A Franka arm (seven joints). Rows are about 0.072 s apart.
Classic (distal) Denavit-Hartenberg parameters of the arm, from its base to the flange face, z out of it. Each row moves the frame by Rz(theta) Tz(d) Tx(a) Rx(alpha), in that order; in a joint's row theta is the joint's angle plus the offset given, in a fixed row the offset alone. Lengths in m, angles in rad.
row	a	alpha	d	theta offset
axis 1	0.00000	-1.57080	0.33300	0.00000
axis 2	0.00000	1.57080	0.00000	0.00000
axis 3	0.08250	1.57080	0.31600	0.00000
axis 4	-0.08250	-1.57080	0.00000	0.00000
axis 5	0.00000	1.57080	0.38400	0.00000
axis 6	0.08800	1.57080	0.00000	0.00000
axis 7	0.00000	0.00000	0.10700	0.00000
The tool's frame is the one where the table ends.
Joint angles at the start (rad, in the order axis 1, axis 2, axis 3, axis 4, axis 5, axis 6, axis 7):
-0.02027 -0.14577 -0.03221 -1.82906 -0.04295 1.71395 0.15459
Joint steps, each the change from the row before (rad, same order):
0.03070 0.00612 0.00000 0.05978 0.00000 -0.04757 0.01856
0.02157 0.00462 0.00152 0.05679 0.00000 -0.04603 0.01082
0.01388 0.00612 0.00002 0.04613 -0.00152 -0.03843 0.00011
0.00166 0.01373 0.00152 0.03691 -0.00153 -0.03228 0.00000
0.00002 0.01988 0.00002 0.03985 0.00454 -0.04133 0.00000
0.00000 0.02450 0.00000 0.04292 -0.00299 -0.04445 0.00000
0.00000 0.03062 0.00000 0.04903 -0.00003 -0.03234 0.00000
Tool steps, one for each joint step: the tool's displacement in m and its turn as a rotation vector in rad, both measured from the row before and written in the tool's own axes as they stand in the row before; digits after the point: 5 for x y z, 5 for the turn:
-0.00166 -0.01474 -0.02181 0.00173 0.00703 -0.00979
-0.00260 -0.01065 -0.02104 0.00164 0.00681 -0.00998
-0.00179 -0.00601 -0.01553 -0.00075 0.00227 -0.01205
0.00129 -0.00144 -0.00738 -0.00360 -0.00847 -0.00208
0.00209 -0.00072 -0.00457 0.00001 -0.02174 0.00069
0.00304 -0.00015 -0.00322 -0.00833 -0.02493 0.00110
0.00588 -0.00112 -0.00378 -0.00336 -0.01355 0.00088

